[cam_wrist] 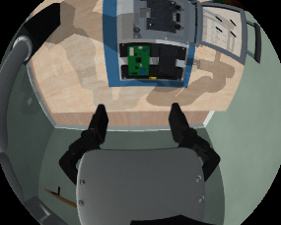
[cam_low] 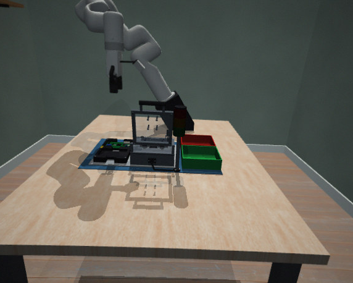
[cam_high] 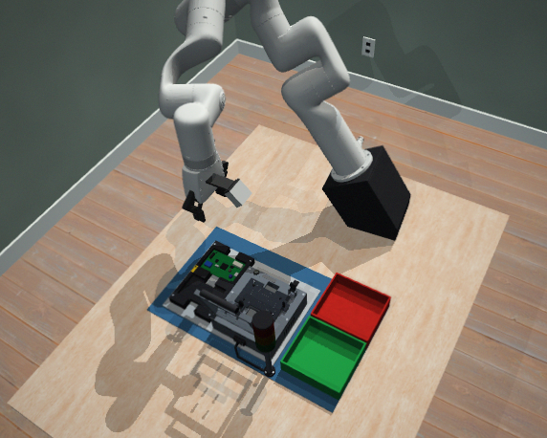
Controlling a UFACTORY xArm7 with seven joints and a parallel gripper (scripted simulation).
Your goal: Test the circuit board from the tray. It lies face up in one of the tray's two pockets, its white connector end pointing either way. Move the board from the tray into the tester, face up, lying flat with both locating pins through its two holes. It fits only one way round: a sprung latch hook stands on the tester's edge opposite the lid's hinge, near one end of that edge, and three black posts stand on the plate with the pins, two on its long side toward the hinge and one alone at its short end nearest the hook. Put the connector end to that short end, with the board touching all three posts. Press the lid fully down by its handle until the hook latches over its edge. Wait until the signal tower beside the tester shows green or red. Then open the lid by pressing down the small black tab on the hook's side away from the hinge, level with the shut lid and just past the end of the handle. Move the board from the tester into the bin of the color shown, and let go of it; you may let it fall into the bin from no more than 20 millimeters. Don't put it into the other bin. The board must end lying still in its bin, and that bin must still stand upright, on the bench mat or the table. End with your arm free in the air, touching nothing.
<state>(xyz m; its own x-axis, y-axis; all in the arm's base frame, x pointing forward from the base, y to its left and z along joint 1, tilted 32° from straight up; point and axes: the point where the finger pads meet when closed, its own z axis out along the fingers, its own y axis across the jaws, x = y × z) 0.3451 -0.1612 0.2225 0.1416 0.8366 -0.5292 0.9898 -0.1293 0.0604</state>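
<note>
Right now the green circuit board is 26 cm below my hand. Also, from my hand: clear lid 21 cm ahead, 14 cm to the left, 9 cm below; tester plate 9 cm ahead, 17 cm to the left, 20 cm below; red bin 1 cm ahead, 37 cm to the left, 26 cm below.
</note>
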